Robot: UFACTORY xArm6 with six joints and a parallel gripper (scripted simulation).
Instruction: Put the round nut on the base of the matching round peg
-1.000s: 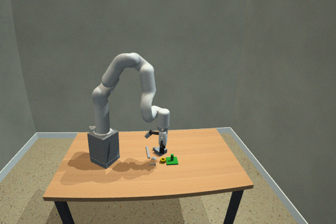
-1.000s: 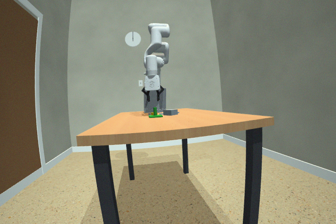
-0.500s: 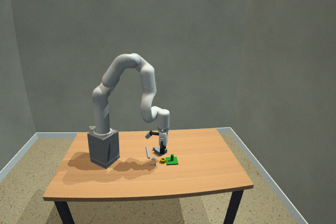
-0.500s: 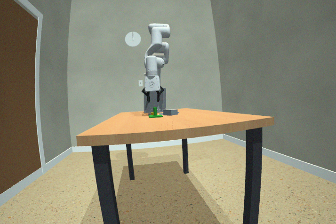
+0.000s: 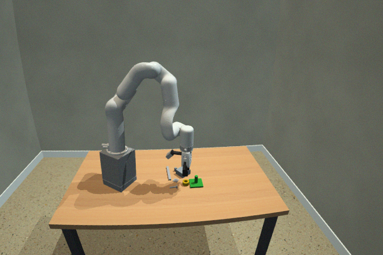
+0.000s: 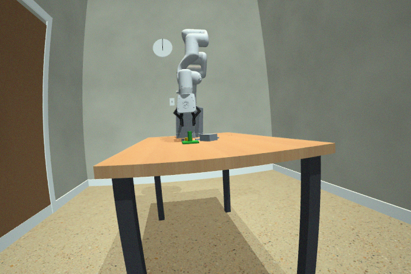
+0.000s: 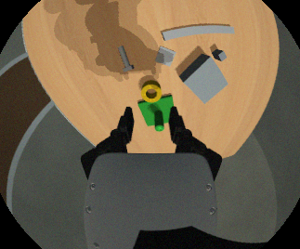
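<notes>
My gripper is now 7 cm past the bolt-like piece, 3 cm to the left of it and 10 cm above it. The rest, counted from my hand: grey block 1 cm behind, 11 cm to the left, 9 cm below; then small square piece 6 cm behind, 4 cm to the left, 10 cm below; then long bar 10 cm behind, 12 cm to the left, 10 cm below.
</notes>
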